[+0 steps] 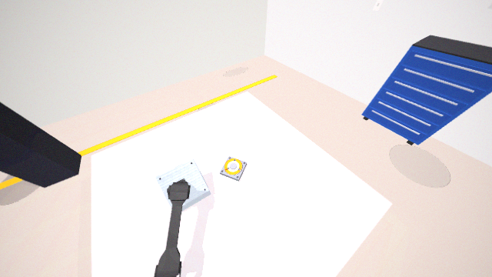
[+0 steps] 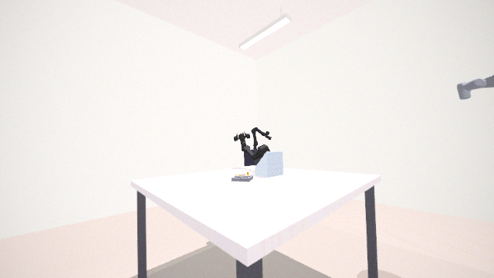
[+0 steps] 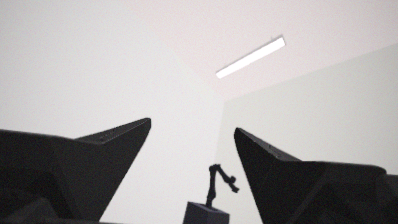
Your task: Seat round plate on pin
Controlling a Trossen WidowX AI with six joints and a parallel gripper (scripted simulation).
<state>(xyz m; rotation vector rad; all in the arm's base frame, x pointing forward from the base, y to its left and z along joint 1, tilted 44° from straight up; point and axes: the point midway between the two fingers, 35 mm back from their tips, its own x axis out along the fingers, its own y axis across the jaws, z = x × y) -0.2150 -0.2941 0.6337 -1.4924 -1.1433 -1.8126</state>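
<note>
Right now the grey square base is 69 cm to the left of my gripper tip, 51 cm ahead of it and 38 cm below it.
</note>
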